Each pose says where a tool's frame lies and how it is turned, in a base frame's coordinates. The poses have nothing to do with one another.
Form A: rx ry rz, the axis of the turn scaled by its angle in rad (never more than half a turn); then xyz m.
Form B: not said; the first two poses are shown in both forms.
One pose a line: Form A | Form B
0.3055 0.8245 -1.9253 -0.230 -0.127 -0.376 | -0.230 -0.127 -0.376 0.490 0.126 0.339 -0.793
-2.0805 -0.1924 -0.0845 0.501 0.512 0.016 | 0.501 0.512 0.016 0.501 -0.861 -0.080 -0.035
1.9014 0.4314 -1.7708 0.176 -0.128 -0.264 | 0.176 -0.128 -0.264 0.251 0.699 0.159 -0.651
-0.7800 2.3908 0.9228 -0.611 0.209 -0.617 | -0.611 0.209 -0.617 0.229 -0.283 0.869 0.335
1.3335 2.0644 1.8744 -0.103 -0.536 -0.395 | -0.103 -0.536 -0.395 0.025 0.431 0.668 0.606
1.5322 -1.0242 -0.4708 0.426 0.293 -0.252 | 0.426 0.293 -0.252 0.581 0.656 -0.438 -0.201
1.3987 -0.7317 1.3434 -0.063 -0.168 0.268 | -0.063 -0.168 0.268 0.509 0.581 -0.304 0.558
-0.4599 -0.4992 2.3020 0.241 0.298 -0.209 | 0.241 0.298 -0.209 0.362 -0.179 -0.194 0.894
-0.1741 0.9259 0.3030 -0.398 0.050 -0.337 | -0.398 0.050 -0.337 0.880 -0.084 0.444 0.145
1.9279 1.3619 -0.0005 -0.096 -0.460 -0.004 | -0.096 -0.460 -0.004 0.381 0.755 0.534 0.000
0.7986 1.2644 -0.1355 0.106 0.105 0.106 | 0.106 0.105 0.106 0.731 0.363 0.574 -0.062
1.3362 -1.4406 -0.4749 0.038 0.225 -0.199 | 0.038 0.225 -0.199 0.531 0.560 -0.604 -0.199
